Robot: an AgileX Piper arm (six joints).
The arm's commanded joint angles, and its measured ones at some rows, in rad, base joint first. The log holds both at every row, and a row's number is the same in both.
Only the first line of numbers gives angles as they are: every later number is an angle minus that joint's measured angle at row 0.
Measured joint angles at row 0:
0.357, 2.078, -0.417, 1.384, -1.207, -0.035
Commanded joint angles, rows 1 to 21:
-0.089, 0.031, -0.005, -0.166, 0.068, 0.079
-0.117, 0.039, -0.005, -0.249, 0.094, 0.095
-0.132, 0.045, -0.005, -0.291, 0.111, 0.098
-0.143, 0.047, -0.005, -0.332, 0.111, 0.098
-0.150, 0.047, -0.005, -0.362, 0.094, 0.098
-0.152, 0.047, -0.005, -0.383, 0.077, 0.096
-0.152, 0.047, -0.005, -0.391, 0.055, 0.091
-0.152, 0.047, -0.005, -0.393, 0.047, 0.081
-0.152, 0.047, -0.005, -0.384, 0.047, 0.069
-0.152, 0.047, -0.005, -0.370, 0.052, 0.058
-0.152, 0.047, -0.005, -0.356, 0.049, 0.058
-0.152, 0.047, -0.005, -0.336, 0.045, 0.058
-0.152, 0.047, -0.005, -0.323, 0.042, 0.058
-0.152, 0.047, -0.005, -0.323, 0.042, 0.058
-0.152, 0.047, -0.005, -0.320, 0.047, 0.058
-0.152, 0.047, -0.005, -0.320, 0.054, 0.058
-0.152, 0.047, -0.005, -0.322, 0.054, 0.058
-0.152, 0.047, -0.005, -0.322, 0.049, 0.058
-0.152, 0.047, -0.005, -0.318, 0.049, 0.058
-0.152, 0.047, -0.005, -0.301, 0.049, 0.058
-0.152, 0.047, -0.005, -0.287, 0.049, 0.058
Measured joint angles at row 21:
-0.147, 0.045, -0.002, -0.322, 0.065, 0.067
